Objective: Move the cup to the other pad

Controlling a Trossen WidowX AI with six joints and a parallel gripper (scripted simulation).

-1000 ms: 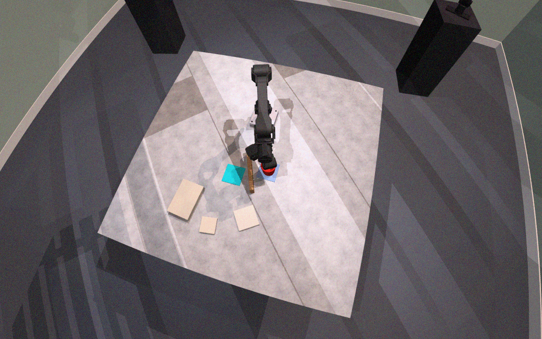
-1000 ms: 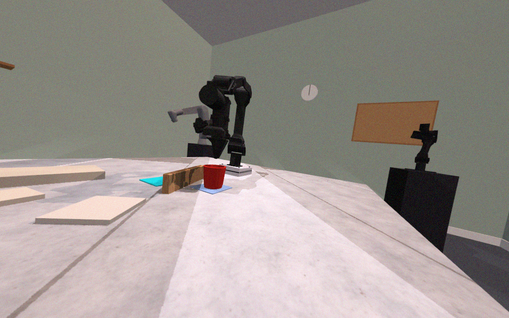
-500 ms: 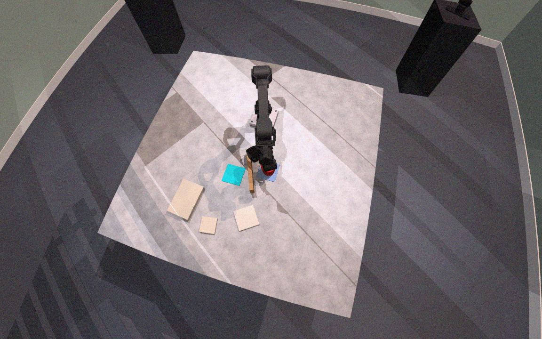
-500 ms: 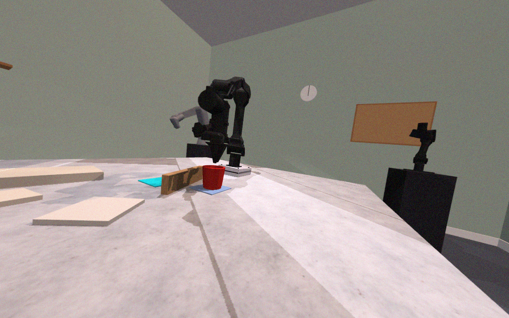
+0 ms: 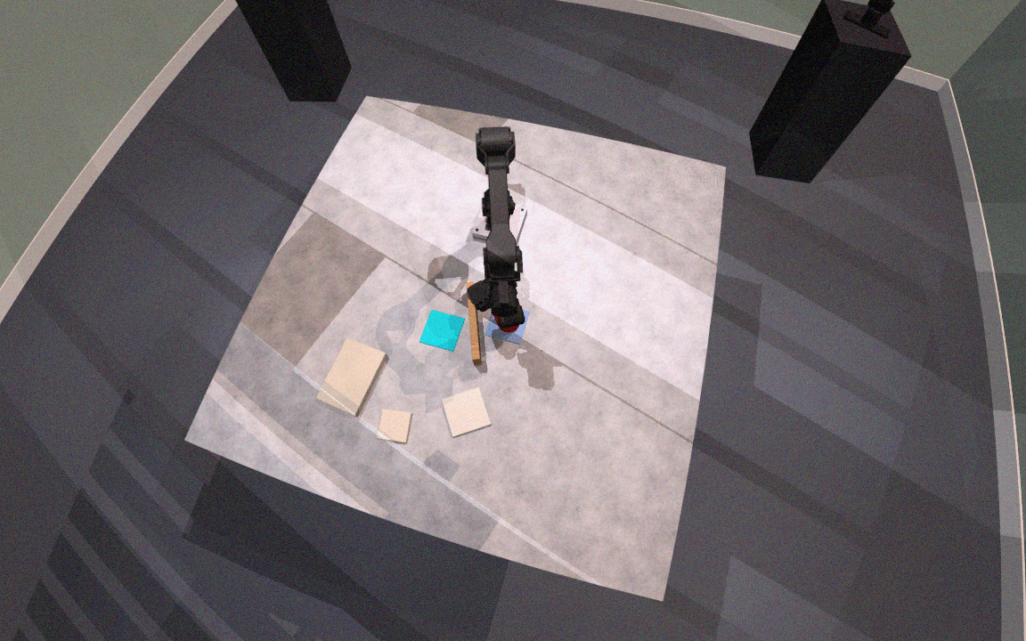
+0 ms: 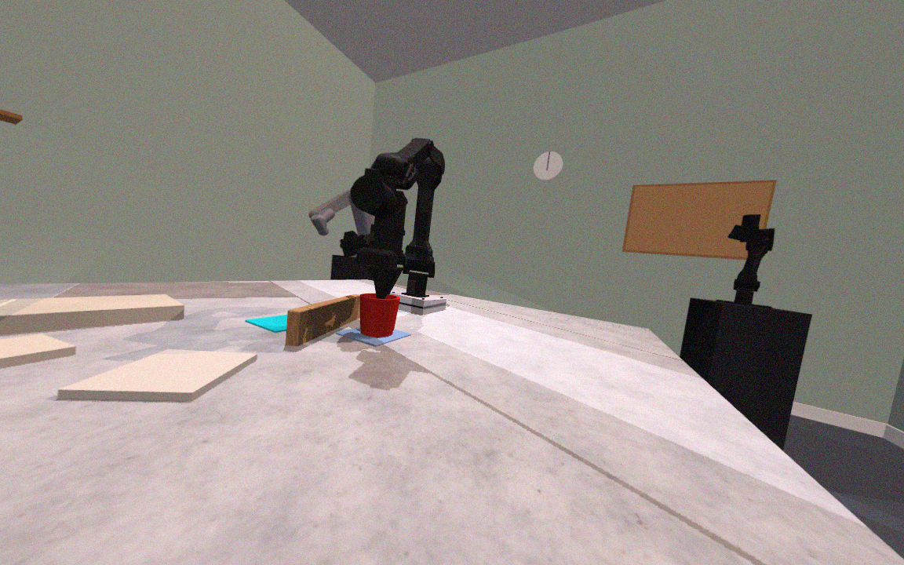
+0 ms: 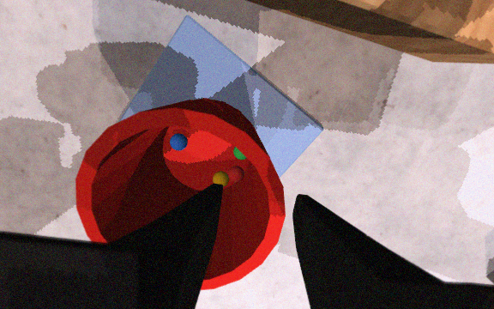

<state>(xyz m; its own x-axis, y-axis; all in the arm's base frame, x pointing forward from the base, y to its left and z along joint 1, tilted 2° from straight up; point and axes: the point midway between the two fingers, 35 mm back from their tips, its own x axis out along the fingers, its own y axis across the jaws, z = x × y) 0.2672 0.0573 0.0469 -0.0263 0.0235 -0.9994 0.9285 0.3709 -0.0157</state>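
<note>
Right now my gripper tip is 10 mm short of the green marble and 40 mm above it. The rest, counted from my gripper tip: yellow marble: 10 mm ahead, 20 mm to the left, 40 mm below; then red cup: 30 mm ahead, 10 mm to the left, 20 mm below; then blue marble: 40 mm ahead, 10 mm to the left, 40 mm below.
</note>
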